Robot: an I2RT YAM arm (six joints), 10 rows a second.
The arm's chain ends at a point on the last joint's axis. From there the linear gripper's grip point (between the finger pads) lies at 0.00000 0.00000 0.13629 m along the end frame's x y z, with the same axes.
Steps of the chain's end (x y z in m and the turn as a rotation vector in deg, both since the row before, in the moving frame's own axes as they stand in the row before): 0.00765 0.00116 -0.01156 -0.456 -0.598 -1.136; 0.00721 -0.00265 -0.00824 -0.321 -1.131 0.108; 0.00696 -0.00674 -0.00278 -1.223 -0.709 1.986; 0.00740 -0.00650 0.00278 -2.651 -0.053 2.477; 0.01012 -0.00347 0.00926 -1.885 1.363 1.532
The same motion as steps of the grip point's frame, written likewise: 0.00624 0.00226 -0.01157 -0.456 -0.598 -1.136; 0.00452 -0.00189 -0.00827 -0.321 -1.131 0.108; 0.00522 -0.00386 -0.00282 -1.223 -0.709 1.986; 0.00714 -0.00020 0.00263 -2.651 -0.053 2.477; 0.01330 0.00106 0.00915 -1.885 1.363 1.532
